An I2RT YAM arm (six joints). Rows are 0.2 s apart.
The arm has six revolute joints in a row. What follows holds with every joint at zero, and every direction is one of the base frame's.
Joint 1 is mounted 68 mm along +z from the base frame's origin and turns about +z.
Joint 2 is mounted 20 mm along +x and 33.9 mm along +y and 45.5 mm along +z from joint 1 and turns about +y.
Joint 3 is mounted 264 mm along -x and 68.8 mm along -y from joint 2 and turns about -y.
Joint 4 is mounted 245 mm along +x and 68.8 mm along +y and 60 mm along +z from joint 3 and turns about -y.
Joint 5 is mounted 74 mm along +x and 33.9 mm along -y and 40.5 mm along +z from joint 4 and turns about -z.
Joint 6 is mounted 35.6 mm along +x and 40.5 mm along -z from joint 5 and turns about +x.
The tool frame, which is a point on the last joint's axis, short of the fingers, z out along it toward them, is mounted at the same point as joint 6; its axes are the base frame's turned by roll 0, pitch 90 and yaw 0 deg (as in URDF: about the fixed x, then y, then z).
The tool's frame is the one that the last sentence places.
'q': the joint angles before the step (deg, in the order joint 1, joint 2, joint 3, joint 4, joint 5, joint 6). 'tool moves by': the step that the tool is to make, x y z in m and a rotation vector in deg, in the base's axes. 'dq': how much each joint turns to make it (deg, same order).
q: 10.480 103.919 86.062 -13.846 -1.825 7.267
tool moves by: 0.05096 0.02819 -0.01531 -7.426 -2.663 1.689
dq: 2.535 12.590 13.223 0.524 4.764 -6.251
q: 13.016 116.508 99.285 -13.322 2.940 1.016
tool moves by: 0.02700 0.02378 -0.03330 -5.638 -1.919 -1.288
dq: 2.317 8.285 4.767 4.349 6.098 -3.343
